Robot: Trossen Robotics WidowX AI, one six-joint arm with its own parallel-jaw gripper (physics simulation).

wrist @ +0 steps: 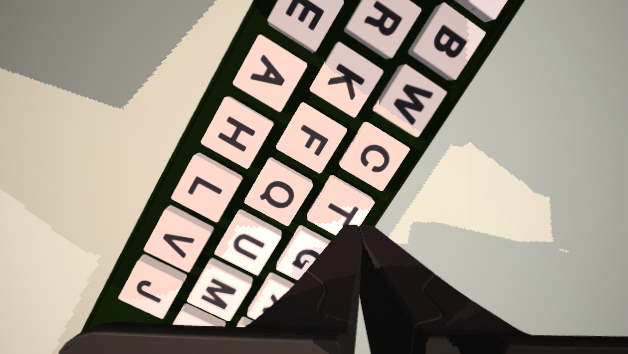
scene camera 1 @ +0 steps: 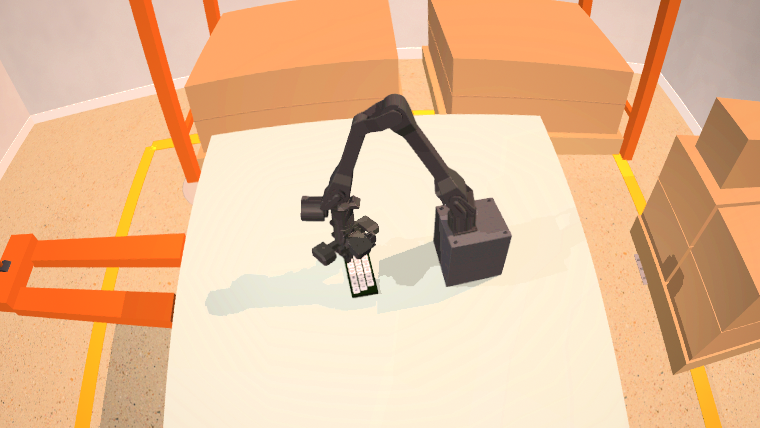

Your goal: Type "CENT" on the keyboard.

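Pixels of known places: gripper, between the fingertips: [wrist: 357, 238] [scene camera 1: 348, 262]; arm's base, origin of its link: [scene camera 1: 462, 225].
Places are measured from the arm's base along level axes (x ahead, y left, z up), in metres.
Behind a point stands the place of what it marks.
Note:
A dark green keyboard [scene camera 1: 365, 292] {x 0.266, y 0.040, z -0.157 m} [wrist: 107, 310] {x 0.236, y -0.127, z -0.157 m} with white letter keys lies flat on the table, slanting across the wrist view. My gripper [wrist: 357, 238] {x 0.293, y -0.055, z -0.140 m} is shut and empty, its tips together at the edge of the T key [wrist: 337, 202] {x 0.285, y -0.051, z -0.152 m}, partly covering it. The C key [wrist: 375, 157] {x 0.288, y -0.032, z -0.152 m} shows just above the T key in the wrist view. The E key [wrist: 304, 17] {x 0.248, y -0.008, z -0.152 m} is at the top. The N key cannot be made out; part of an unreadable key shows at the top edge. In the scene view the gripper's tips are hidden behind the wrist parts over the keyboard's far part.
The arm's dark base box [scene camera 1: 473, 249] {x -0.009, y 0.071, z -0.012 m} stands on the pale table [scene camera 1: 425, 366] {x 0.162, y 0.297, z -0.168 m} to the right of the keyboard. Large cardboard boxes [scene camera 1: 297, 47] stand behind the table, and more boxes [scene camera 1: 739, 255] are stacked at the right. Orange forks [scene camera 1: 106, 250] reach toward the table's left edge.

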